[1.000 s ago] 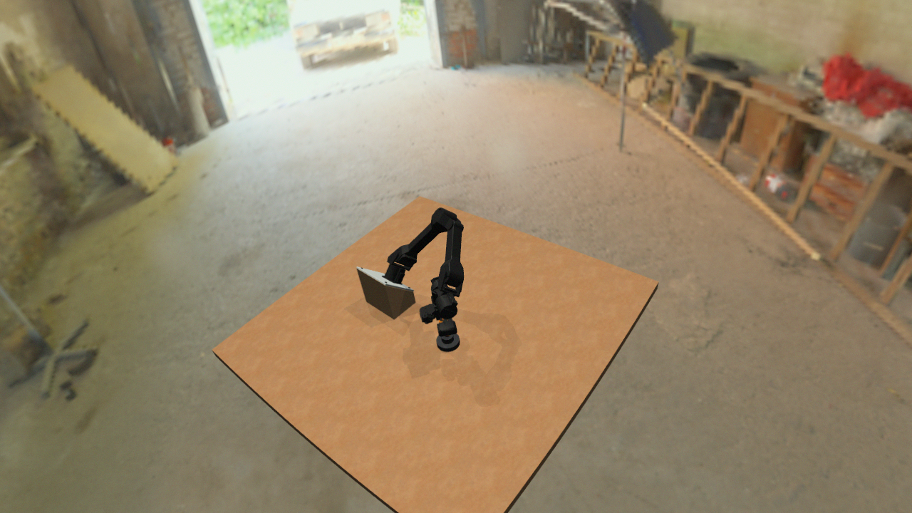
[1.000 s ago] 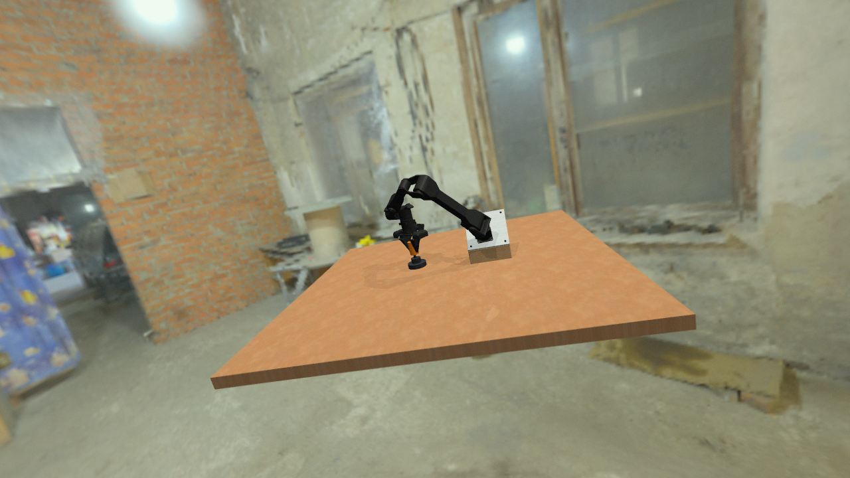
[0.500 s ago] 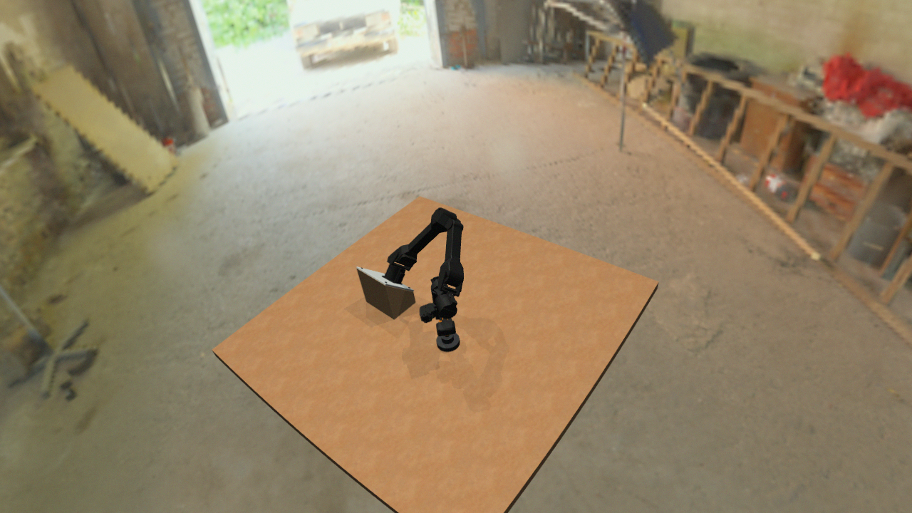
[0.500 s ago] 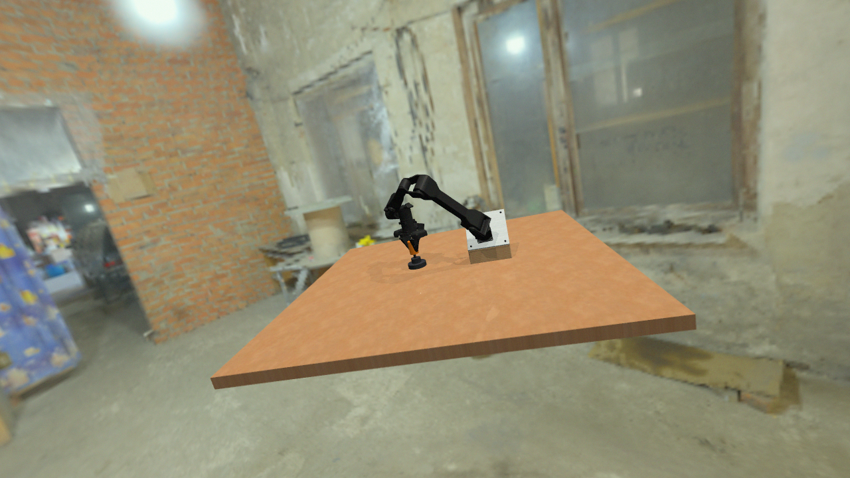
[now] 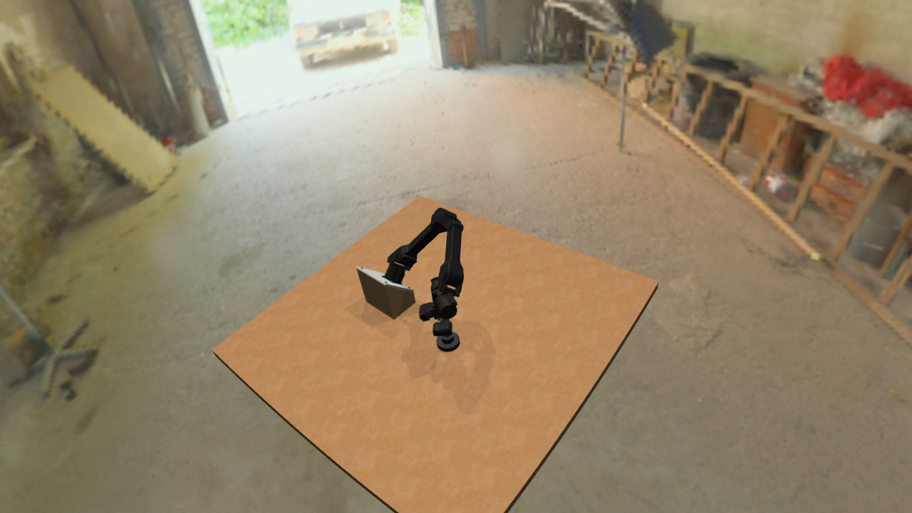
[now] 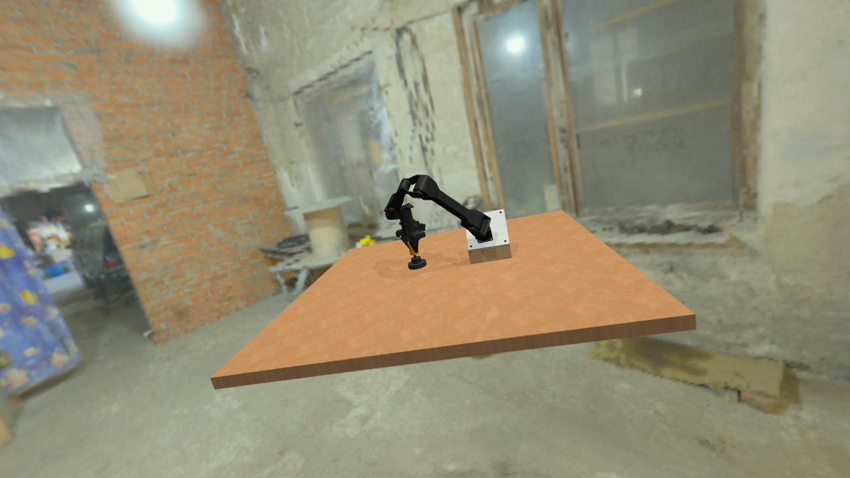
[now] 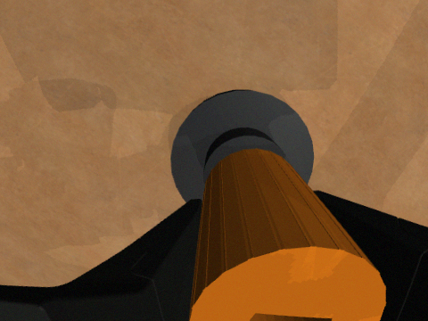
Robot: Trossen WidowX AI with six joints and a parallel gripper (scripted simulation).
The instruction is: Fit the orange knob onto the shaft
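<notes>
My gripper tip is 2 cm below the orange knob. Round my gripper tip: pedestal (4 cm below).
</notes>
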